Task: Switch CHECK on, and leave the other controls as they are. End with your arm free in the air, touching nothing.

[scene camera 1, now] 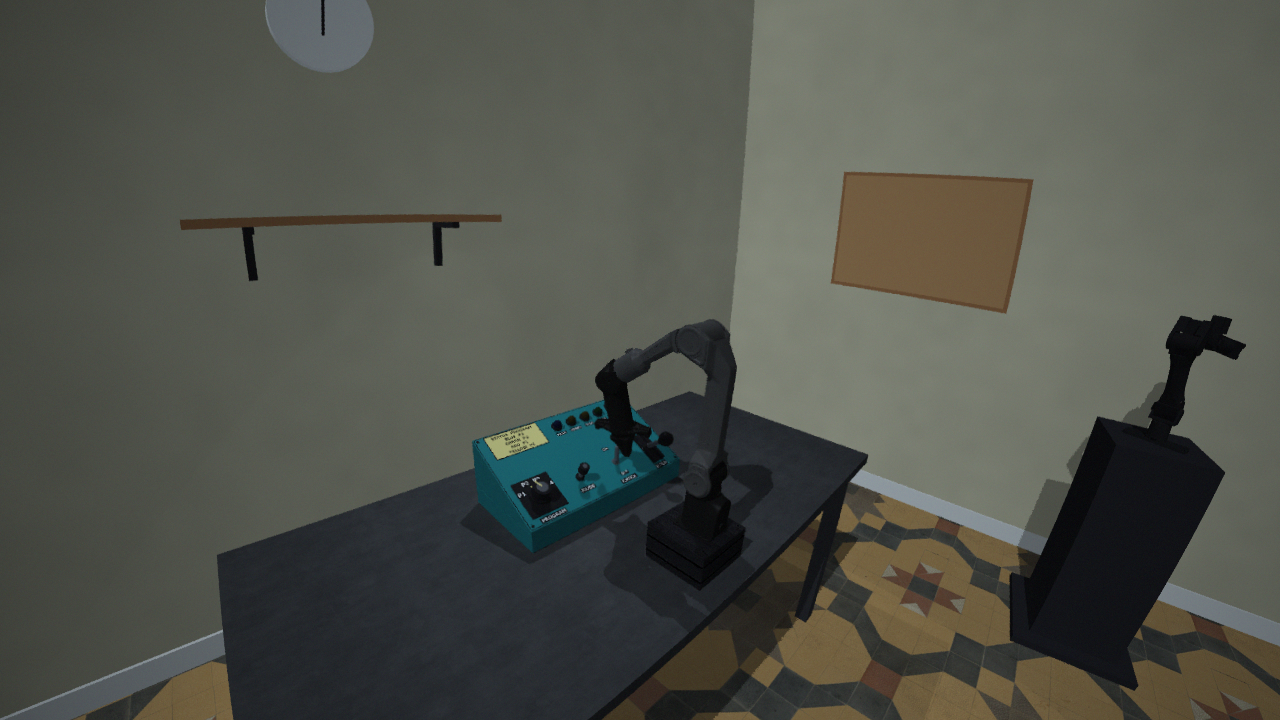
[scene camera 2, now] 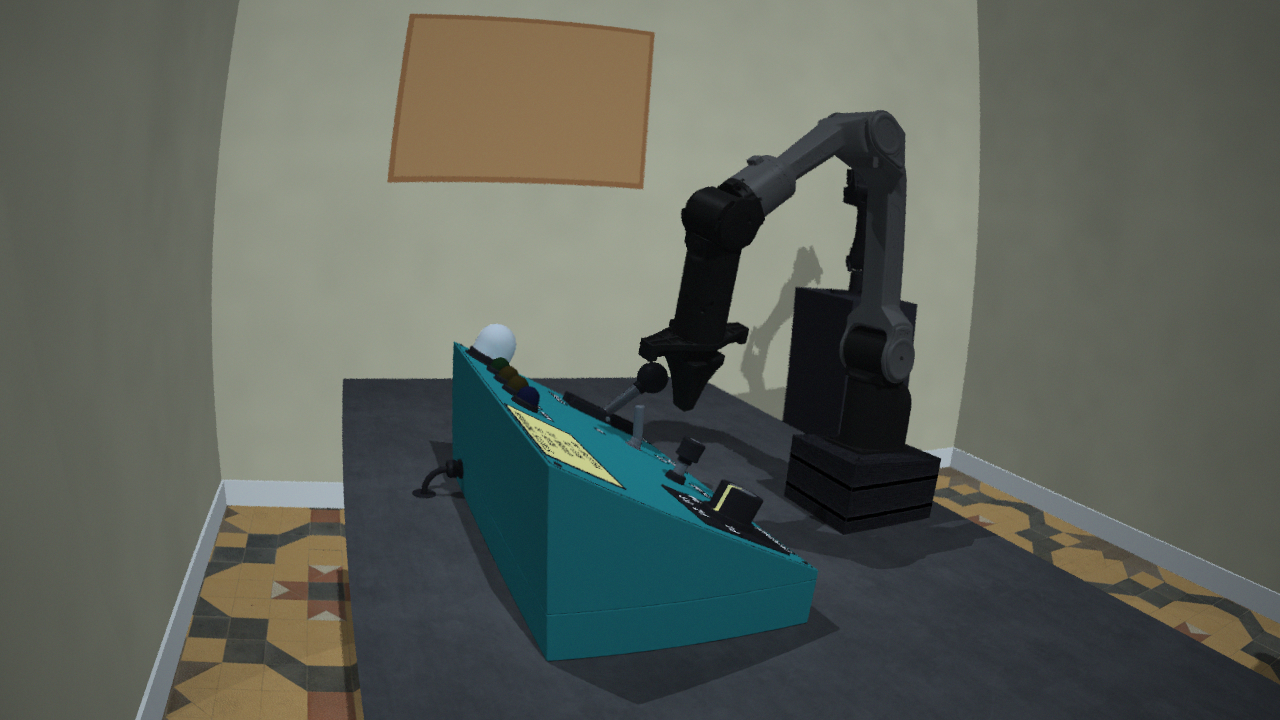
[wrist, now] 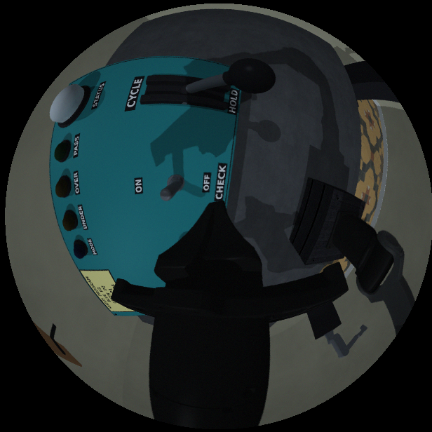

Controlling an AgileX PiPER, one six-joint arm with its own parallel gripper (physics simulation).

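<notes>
The teal console [scene camera 1: 572,532] [scene camera 2: 626,573] [wrist: 115,145] stands on the table. Its CHECK toggle [scene camera 1: 616,455] [scene camera 2: 638,426] [wrist: 172,187] is a short grey lever between the ON and OFF labels, and its tip leans toward ON. My gripper [scene camera 1: 625,451] [scene camera 2: 686,407] [wrist: 218,210] is shut and empty. Its fingertips are in the air above the console's lower edge, apart from the toggle. The CYCLE lever's black ball [scene camera 1: 665,438] [scene camera 2: 651,377] [wrist: 250,75] is at the HOLD end, apart from my fingers in the wrist view.
The PROGRAM knob [scene camera 1: 539,488] [scene camera 2: 735,502] and a black-capped lever [scene camera 1: 583,470] [scene camera 2: 689,449] are on the console's other half. A white STATUS dome [scene camera 2: 494,342] [wrist: 68,104] stands in line with several small dark lamps. A second arm stands on a pedestal [scene camera 1: 1109,528] [scene camera 2: 810,376] beyond the table.
</notes>
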